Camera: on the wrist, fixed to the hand. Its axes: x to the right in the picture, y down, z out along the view.
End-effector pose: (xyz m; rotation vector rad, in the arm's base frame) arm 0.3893 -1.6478 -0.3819 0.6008 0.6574 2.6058
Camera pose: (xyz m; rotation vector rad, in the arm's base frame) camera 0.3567 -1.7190 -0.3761 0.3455 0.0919 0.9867
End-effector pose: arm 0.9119 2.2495 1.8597 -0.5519 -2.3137 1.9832
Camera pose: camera 0.9414 2.2910 1.7999 1.5083 -2.0802 0.7655
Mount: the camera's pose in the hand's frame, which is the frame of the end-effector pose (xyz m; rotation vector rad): -0.0037 0.0695 -0.0364 -0.5069 -0.5603 -1.5532
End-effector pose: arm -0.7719 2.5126 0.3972 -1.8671 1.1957 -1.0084
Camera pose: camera -0.8322 2.4876 0.3536 2.8436 0.5687 0.6209
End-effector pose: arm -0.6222 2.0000 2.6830 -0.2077 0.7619 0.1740
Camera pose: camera -0.6650 2.0577 2.6514 -1.1107 -0.1630 -1.0282
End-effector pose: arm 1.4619 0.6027 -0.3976 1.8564 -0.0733 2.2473
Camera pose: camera 1.4133 0.5411 -0.4012 1.3023 0.4788 0.5699
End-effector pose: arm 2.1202 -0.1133 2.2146 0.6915 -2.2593 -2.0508
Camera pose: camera 2.1128 -0.1435 2.2867 -1.1117 0.4066 1.5144
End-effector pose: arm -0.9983 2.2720 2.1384 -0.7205 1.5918 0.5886
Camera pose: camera -1.0737 2.2930 2.1453 -1.6804 0.0638 -0.0398
